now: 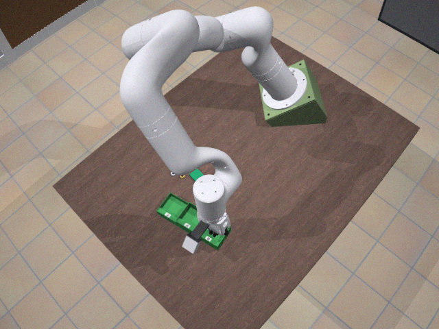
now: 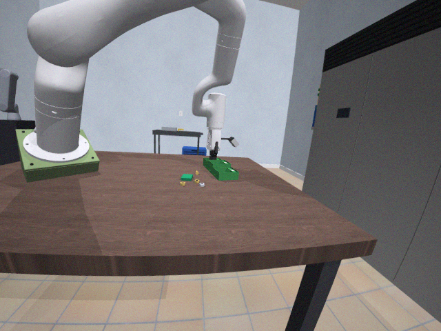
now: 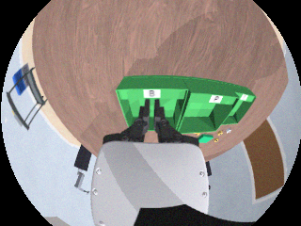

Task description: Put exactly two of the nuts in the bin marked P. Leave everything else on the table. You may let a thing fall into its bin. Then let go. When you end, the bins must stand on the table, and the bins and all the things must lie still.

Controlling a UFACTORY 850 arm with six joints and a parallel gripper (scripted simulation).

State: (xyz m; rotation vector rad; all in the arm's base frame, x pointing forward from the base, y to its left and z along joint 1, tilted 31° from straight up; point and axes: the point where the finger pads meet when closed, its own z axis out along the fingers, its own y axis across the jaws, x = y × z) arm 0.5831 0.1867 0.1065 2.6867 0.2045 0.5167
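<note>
Now: hand 90 mm past the grey nut, 270 mm to the left of it and 30 mm above it. From my hand the other things lie so: green three-compartment bin 10 mm ahead, 80 mm to the right, 10 mm below; green block 130 mm behind, 190 mm to the right, 30 mm below; yellow bolt 90 mm behind, 130 mm to the right, 30 mm below.
</note>
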